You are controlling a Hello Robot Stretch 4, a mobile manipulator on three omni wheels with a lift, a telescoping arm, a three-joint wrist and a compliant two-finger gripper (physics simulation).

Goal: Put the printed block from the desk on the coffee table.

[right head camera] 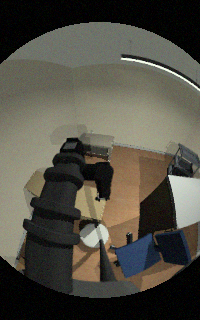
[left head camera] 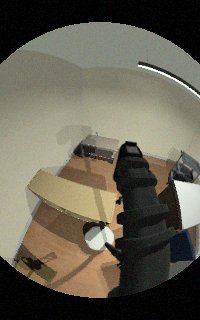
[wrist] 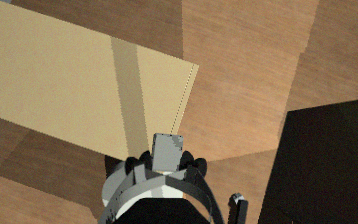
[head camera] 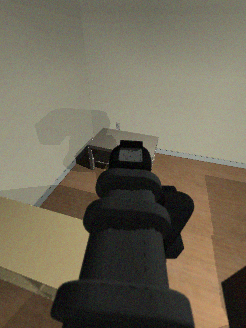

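The printed block is a small grey rectangular piece, upright between the fingertips in the wrist view. My gripper is shut on it, above the right end of a long yellow cabinet. In the head view the arm and wrist hide the fingers and the block. A low grey table with a lower shelf, apparently the coffee table, stands in the far corner, partly behind the arm in the head view. It lies beyond the yellow cabinet and well away from the gripper.
The long yellow cabinet lies under and left of the gripper. A white round object stands near its close side. A white-topped desk and a blue chair are at the right.
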